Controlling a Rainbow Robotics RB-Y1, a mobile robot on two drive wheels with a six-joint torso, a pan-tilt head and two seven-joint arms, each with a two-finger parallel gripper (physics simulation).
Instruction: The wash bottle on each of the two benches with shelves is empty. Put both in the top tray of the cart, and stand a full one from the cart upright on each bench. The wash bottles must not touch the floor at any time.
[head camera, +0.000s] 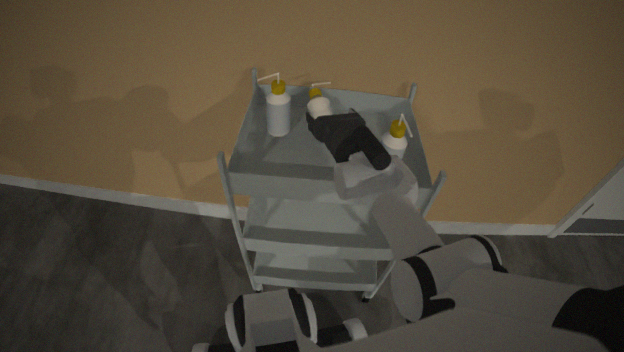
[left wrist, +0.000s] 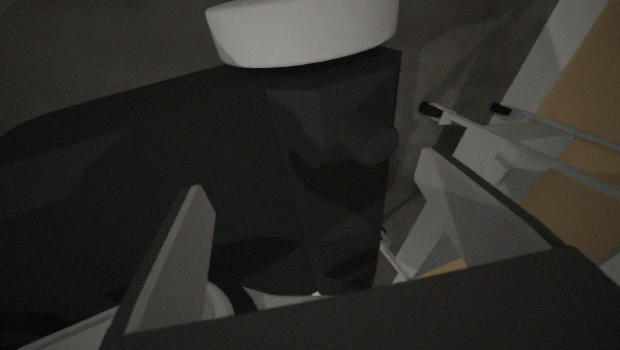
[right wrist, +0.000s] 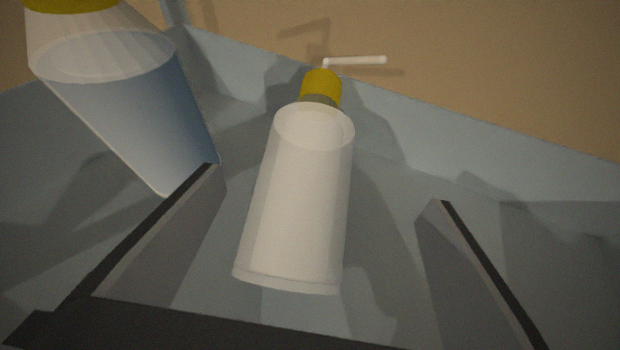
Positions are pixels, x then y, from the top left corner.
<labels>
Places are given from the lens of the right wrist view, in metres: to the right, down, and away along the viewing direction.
my right gripper (right wrist: 322, 194): 0.01, 0.01, 0.10
yellow-capped wash bottle (right wrist: 294, 236): -0.01, 0.03, 0.09
three-tier cart (right wrist: 536, 208): 0.20, 0.03, 0.18
The marked spots on the three-tier cart and the yellow-capped wash bottle are 0.23 m apart.
</labels>
